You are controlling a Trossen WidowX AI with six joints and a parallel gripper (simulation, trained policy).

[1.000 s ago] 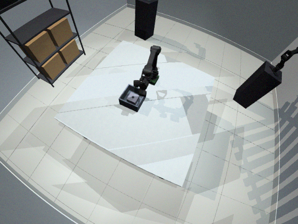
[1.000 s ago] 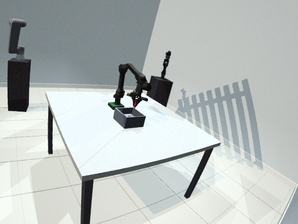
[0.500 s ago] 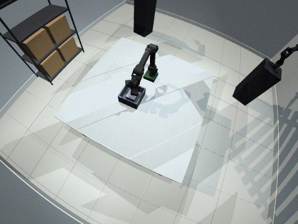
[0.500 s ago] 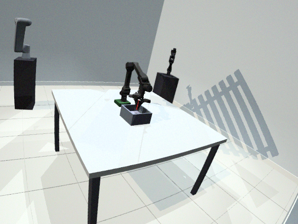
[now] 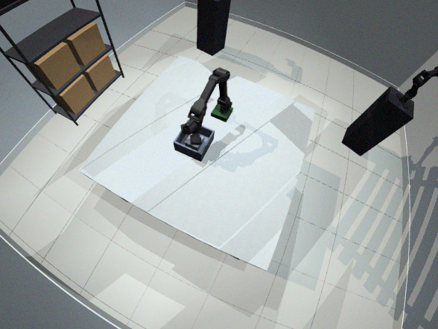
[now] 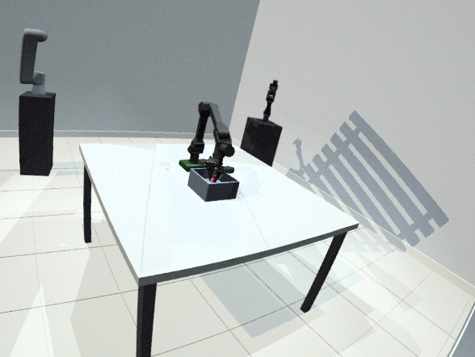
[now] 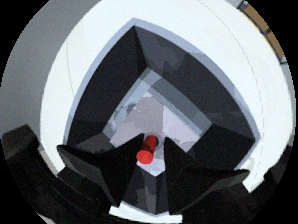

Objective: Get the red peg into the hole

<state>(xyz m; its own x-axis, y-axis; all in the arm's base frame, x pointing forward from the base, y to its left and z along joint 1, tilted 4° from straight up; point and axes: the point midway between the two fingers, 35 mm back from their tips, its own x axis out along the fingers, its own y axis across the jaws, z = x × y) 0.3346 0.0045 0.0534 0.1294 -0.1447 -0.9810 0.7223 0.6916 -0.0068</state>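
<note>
The red peg is 1 cm to the left of my gripper tip and 1 cm above it. The rest, counted from my gripper tip: dark grey box 1 cm to the left, 3 cm below; then pale plate 1 cm to the left, 2 cm below.
</note>
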